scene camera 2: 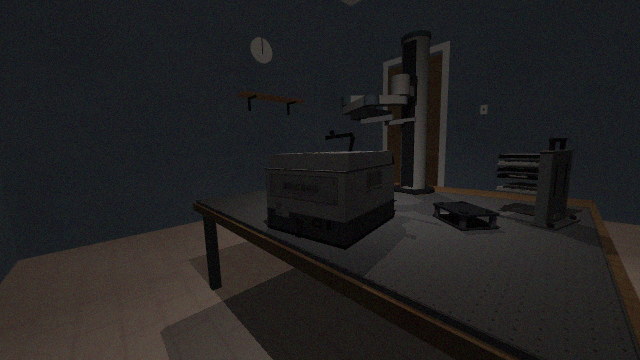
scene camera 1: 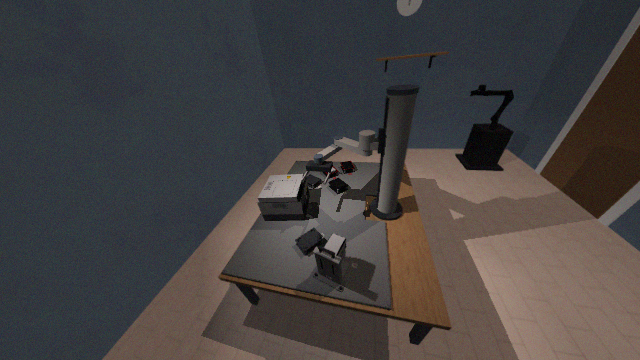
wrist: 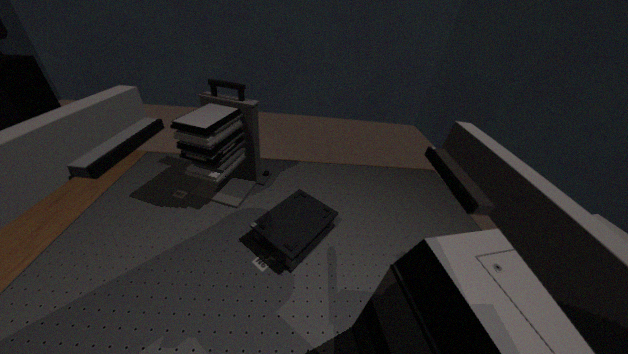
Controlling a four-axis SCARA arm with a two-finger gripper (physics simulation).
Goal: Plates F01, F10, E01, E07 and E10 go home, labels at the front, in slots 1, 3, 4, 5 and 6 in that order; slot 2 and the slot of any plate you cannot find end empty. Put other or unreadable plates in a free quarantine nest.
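Where they show: gripper, fingertip midpoint: [scene camera 2: 405,118] [scene camera 1: 313,182] [wrist: 298,121]; arm's base at its link origin: [scene camera 2: 412,190] [scene camera 1: 385,208].
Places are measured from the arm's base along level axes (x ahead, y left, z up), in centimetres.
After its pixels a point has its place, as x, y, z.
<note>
The slotted rack [scene camera 1: 329,267] {33.3, 64.3, 15.7} [scene camera 2: 551,187] {40.3, 62.2, 13.6} [wrist: 252,142] {40.2, 59.1, 14.9} stands near one end of the table. It holds a stack of several light and dark plates [scene camera 1: 335,245] [scene camera 2: 519,172] [wrist: 207,142]; their labels are not readable. A dark raised nest [scene camera 1: 310,240] {51.2, 43.1, 6.3} [scene camera 2: 466,208] {52.9, 43.0, 6.3} [wrist: 296,222] {52.4, 40.6, 6.3} stands beside the rack, with no plate seen on it. At the far end are dark nests [scene camera 1: 339,185] {40.5, -19.6, 6.3} and red-edged nests [scene camera 1: 348,166] {35.6, -54.1, 6.3}; whether plates lie there is too small to tell. My gripper [scene camera 1: 317,181] {51.3, 20.1, 38.1} [scene camera 2: 390,120] [wrist: 298,121] {51.3, 20.1, 38.1} is open and empty, above the table near the far-end nests, well away from the rack.
A boxy white and black instrument [scene camera 1: 281,194] {77.4, 20.8, 26.0} [scene camera 2: 307,187] {98.1, 15.1, 16.6} [wrist: 500,280] {70.1, 17.8, 26.0} stands at the table's edge, close to my right finger in the wrist view. The arm's column [scene camera 1: 397,150] {-0.8, 7.5, 56.0} [scene camera 2: 422,115] {3.6, 6.6, 44.6} rises from the opposite side. A dark pedestal with another arm [scene camera 1: 487,145] stands on the floor.
</note>
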